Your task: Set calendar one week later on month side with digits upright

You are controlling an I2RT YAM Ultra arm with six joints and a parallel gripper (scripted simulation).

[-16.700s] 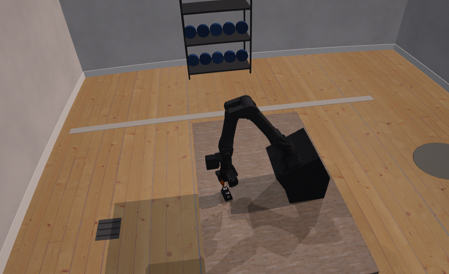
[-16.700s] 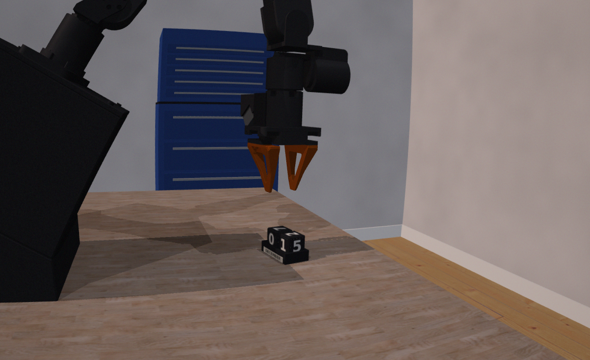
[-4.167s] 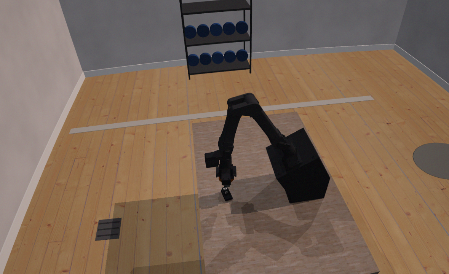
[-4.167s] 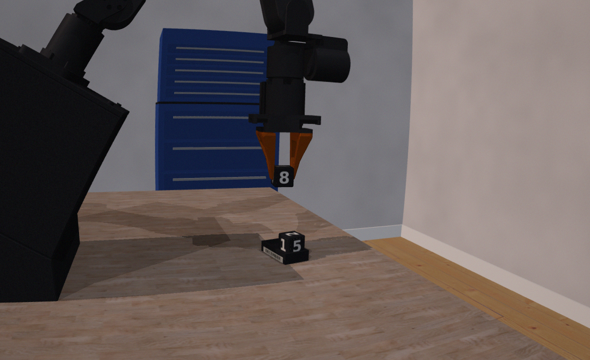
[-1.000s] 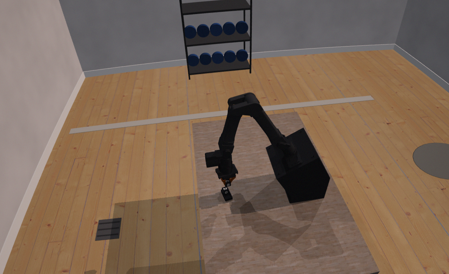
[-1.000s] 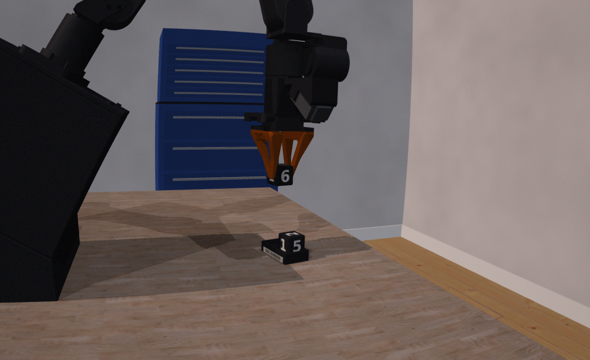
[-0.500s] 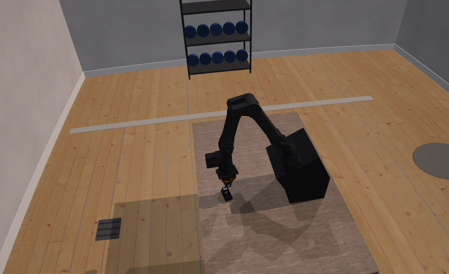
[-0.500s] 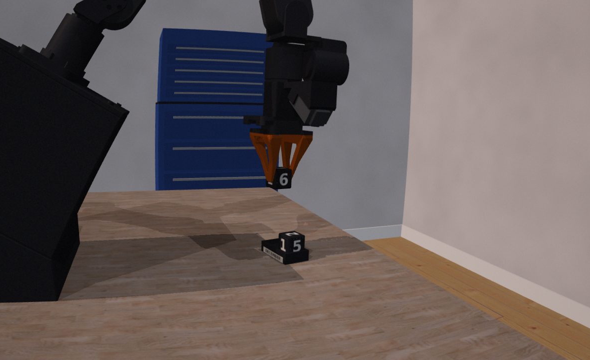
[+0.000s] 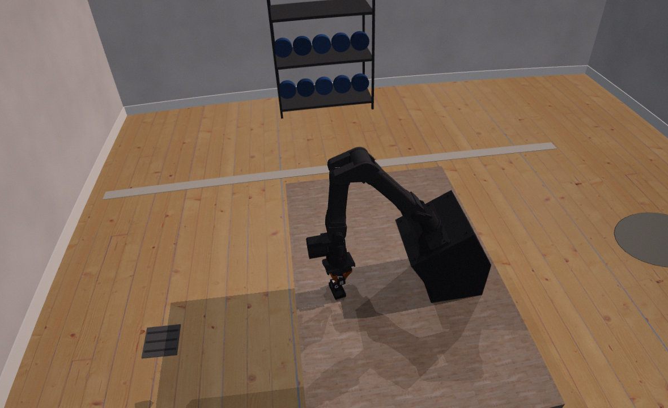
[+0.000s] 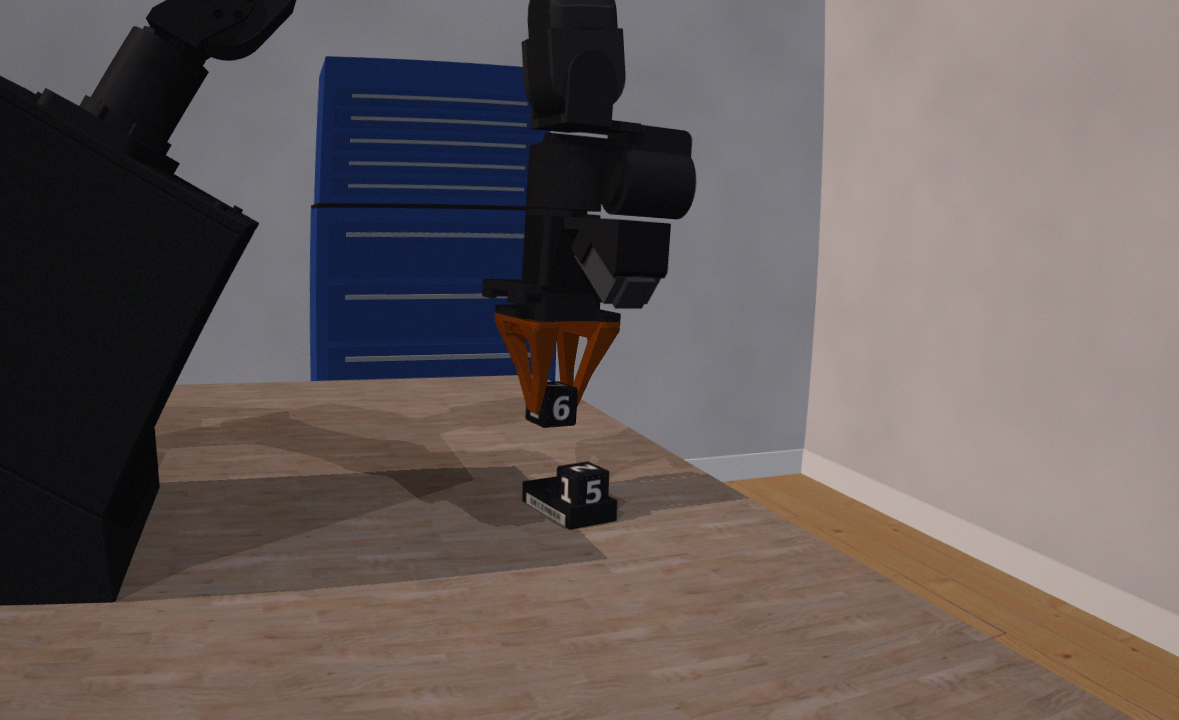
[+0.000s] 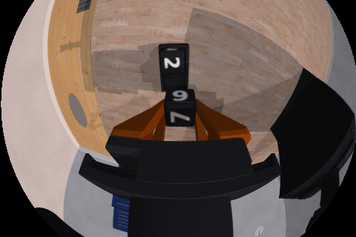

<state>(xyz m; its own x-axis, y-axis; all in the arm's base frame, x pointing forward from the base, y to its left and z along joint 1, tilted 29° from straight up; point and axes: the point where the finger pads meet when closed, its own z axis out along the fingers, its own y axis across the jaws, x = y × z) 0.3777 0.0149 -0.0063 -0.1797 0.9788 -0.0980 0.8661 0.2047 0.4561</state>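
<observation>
The black tray is 8 cm below my hand, 2 cm to the right of it and 1 cm ahead of it.
</observation>
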